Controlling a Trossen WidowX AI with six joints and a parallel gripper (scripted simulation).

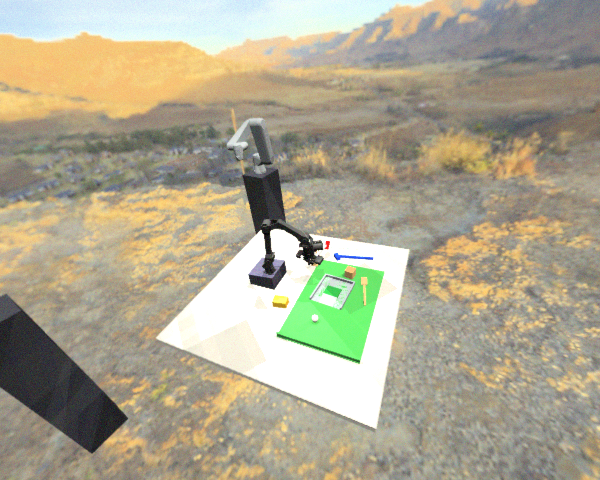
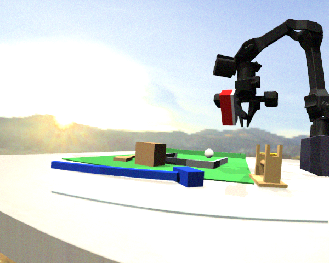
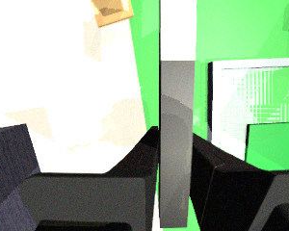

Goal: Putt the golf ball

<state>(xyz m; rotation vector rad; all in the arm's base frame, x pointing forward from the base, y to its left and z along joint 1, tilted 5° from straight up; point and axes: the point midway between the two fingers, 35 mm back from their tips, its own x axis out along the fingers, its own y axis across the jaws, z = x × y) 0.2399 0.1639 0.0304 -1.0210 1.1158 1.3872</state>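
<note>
Now: gripper tip 310 mm to the left of the yellow block, 100 mm above it and 60 mm past it. From my gripper tip the other things lie so: red putter 110 mm to the left, 20 mm above, 10 mm behind; then wooden stand 170 mm to the left, 90 mm below, 80 mm behind; then tan cube 220 mm ahead, 140 mm to the left, 90 mm below.
</note>
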